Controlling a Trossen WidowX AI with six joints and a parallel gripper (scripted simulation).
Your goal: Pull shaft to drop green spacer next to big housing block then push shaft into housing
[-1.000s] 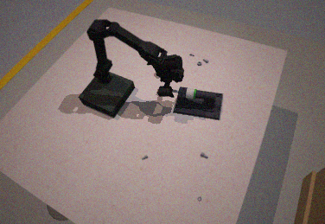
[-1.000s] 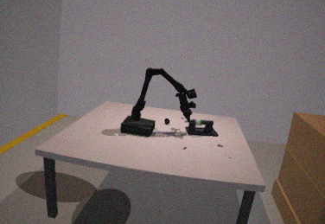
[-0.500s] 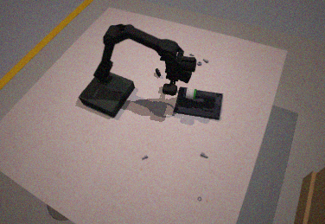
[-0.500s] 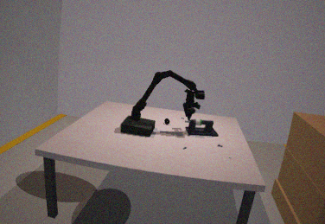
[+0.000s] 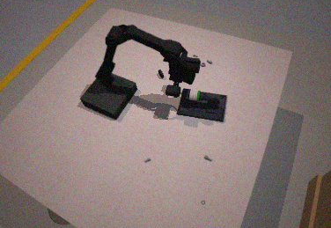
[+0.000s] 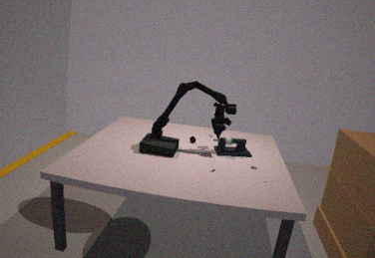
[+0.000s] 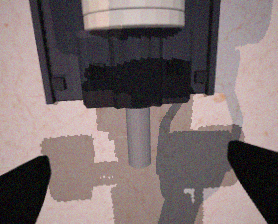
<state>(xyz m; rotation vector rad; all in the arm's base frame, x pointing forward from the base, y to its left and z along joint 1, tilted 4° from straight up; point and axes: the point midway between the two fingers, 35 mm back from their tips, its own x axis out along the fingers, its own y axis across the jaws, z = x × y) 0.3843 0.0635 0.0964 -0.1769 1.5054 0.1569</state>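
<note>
Right now my gripper tip is 60 mm short of the grey shaft, 10 mm to the right of it and 20 mm above it. The rest, counted from my gripper tip: green spacer (100 mm ahead, 20 mm to the left, 30 mm below).
</note>
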